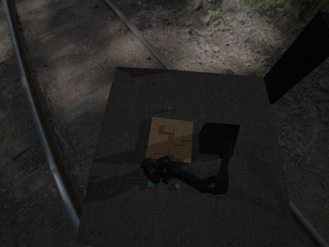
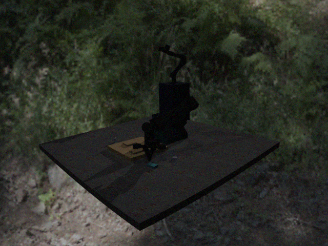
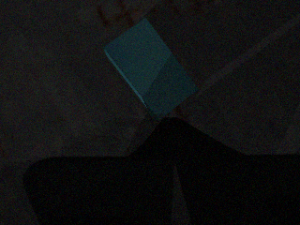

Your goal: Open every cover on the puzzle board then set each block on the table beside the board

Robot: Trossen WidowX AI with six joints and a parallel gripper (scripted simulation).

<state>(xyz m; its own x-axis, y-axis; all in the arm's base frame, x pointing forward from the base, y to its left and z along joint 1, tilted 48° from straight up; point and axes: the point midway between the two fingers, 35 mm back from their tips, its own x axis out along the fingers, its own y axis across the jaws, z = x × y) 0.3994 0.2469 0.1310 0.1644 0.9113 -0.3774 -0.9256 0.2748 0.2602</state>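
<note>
Right now my gripper tip is 40 mm to the right of the teal block and 10 mm above it. From my gripper tip the other things lie so: tan puzzle board: 90 mm behind, 260 mm to the right.
</note>
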